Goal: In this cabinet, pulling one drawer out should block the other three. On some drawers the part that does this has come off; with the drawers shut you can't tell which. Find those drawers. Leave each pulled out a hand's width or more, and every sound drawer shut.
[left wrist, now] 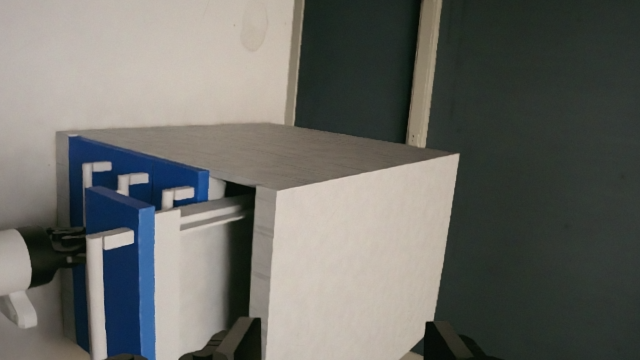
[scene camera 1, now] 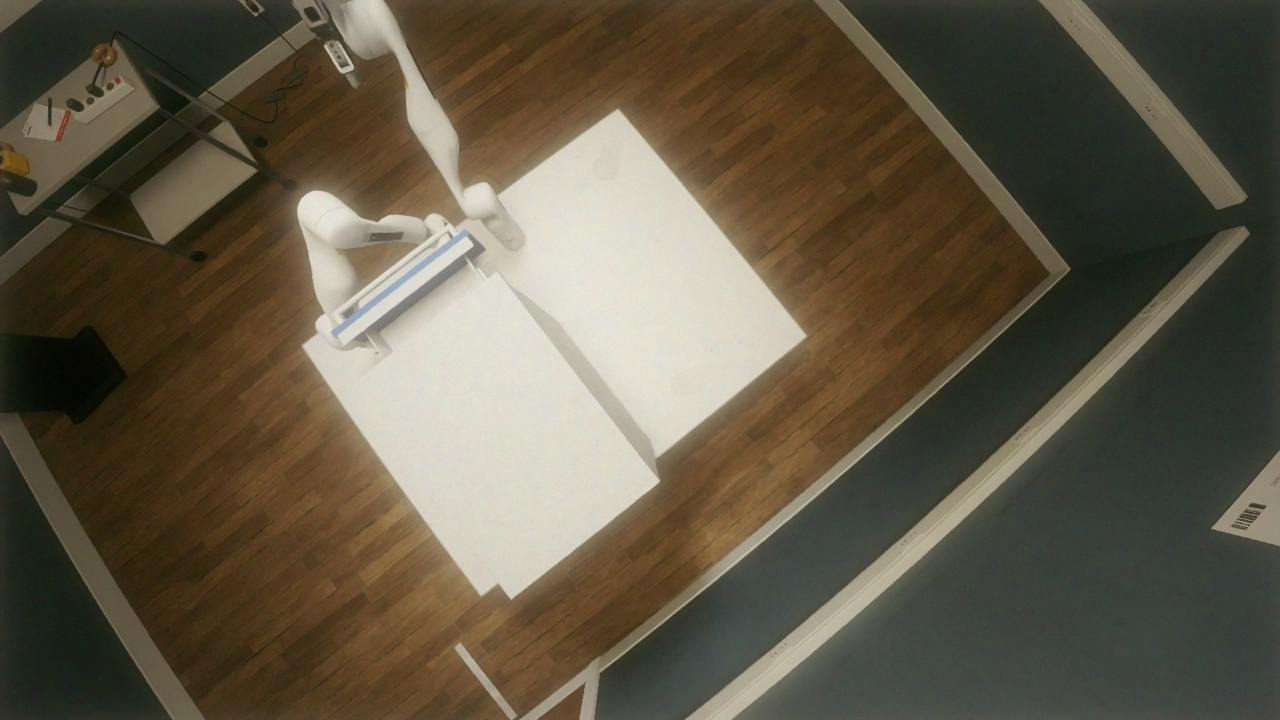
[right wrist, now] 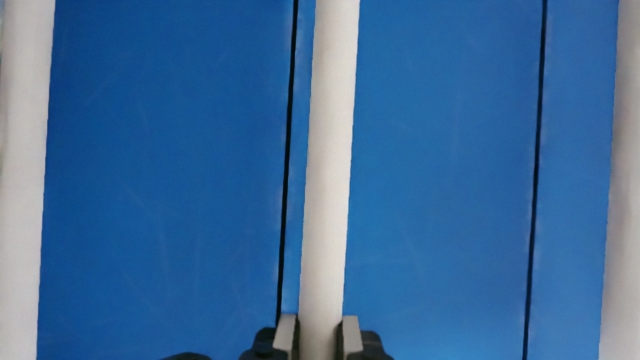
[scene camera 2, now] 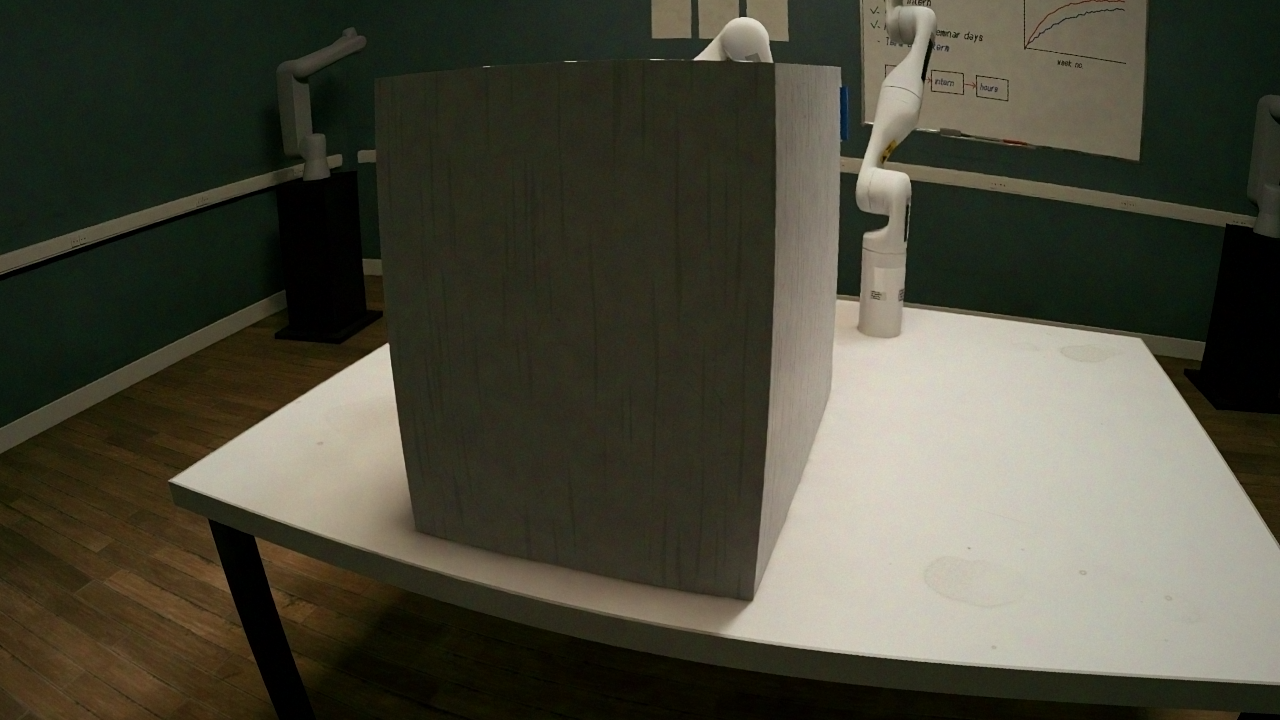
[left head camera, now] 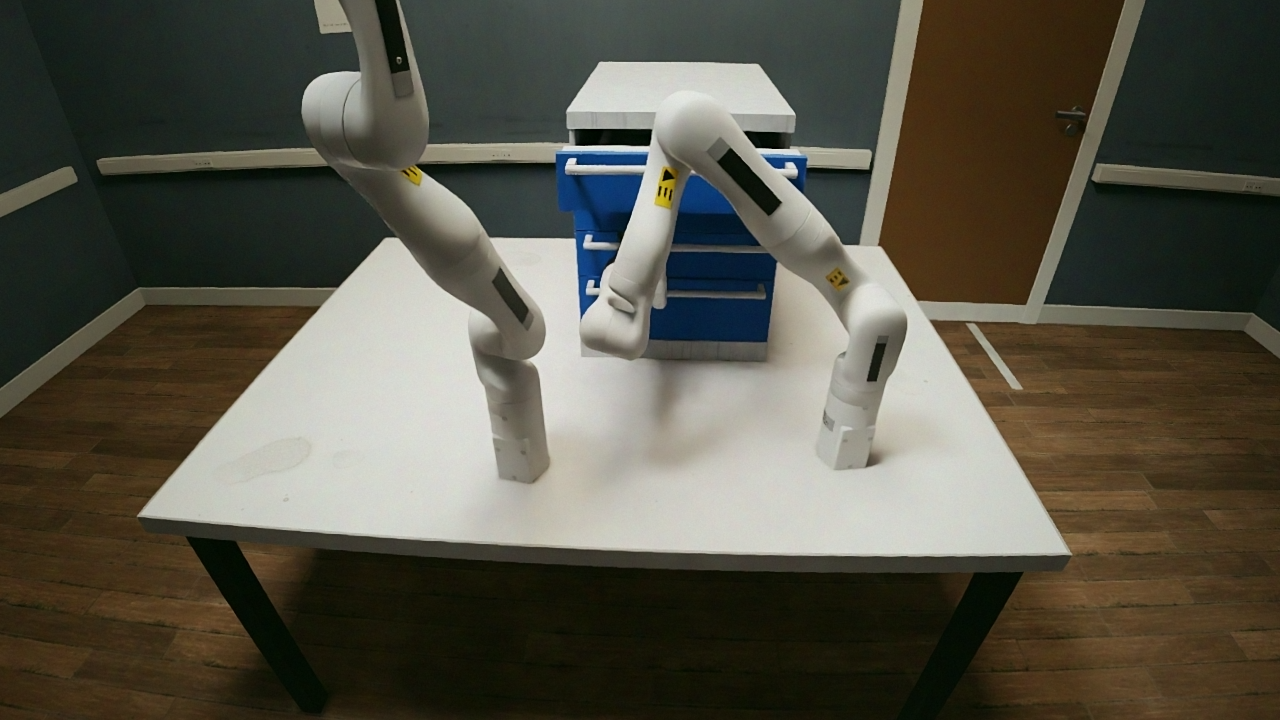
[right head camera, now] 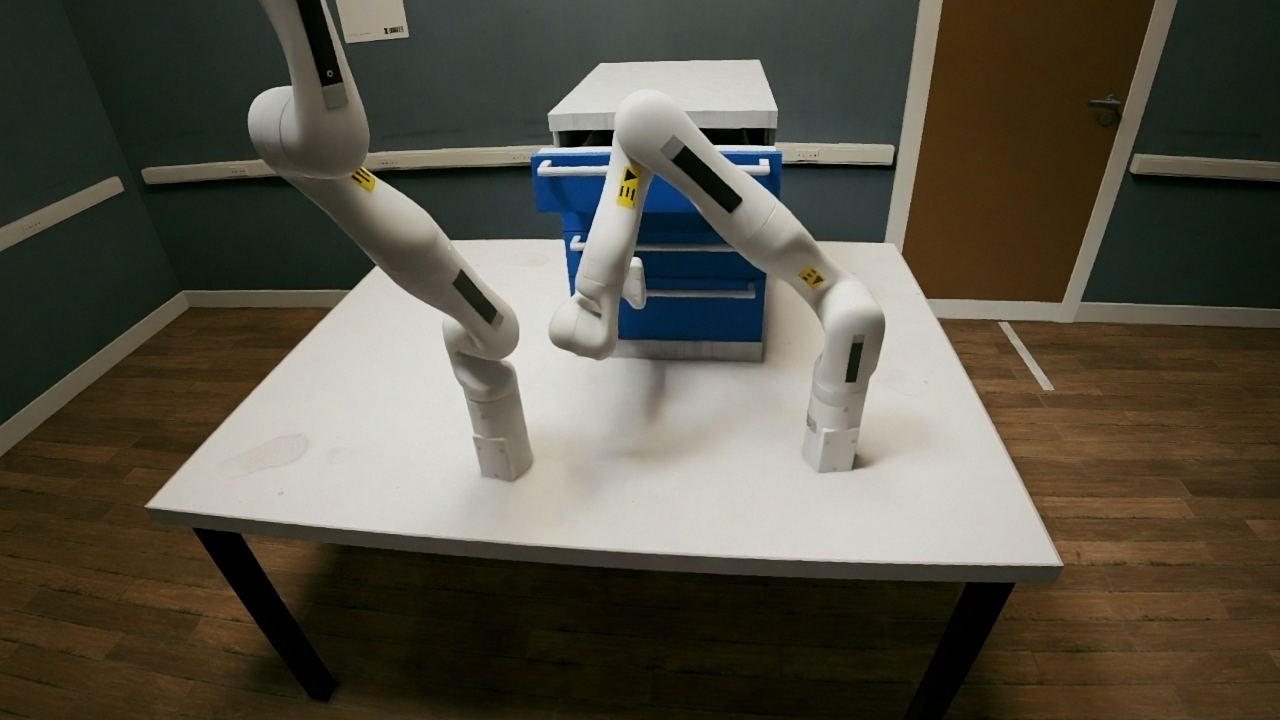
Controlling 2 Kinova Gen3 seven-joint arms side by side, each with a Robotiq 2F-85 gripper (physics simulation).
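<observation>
The grey cabinet has four blue drawers. The top drawer is pulled out, and its side shows in the left wrist view. The second drawer's handle, the third drawer and the bottom drawer sit in line, those drawers shut. My right gripper is shut on the third drawer's handle; its tips are partly hidden in the left wrist view. My left gripper is open and empty, held high, facing the cabinet's top and side.
The cabinet stands on the white table. My raised left arm stands left of the cabinet, and my right arm bends across its front. The pulled-out top drawer overhangs the second drawer. A trolley stands away from the table.
</observation>
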